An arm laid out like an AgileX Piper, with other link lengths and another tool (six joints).
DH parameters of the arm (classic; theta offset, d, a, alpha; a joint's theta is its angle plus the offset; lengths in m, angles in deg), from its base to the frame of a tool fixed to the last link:
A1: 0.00 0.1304 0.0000 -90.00
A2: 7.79 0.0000 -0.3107 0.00
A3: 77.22 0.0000 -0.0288 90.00
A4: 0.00 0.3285 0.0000 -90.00
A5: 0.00 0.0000 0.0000 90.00
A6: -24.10 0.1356 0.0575 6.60
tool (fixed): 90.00 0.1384 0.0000 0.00
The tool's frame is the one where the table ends.
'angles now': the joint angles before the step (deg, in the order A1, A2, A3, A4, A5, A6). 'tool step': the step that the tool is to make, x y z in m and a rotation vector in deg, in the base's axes. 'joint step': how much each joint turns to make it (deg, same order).
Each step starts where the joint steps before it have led.
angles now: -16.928, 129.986, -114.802, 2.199, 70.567, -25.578
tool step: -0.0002, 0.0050, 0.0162, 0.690, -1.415, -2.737
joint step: 0.057, -1.611, -0.163, 0.602, 0.507, 2.761
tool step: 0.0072, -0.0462, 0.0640, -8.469, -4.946, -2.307
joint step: -0.958, -2.905, -4.319, -7.119, -0.005, 2.007
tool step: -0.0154, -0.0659, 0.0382, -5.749, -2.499, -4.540
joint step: -4.411, -0.578, -3.729, -4.564, -0.005, 0.062
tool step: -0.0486, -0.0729, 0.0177, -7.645, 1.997, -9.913
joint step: -4.350, -0.065, -0.012, -9.894, -0.001, 5.585
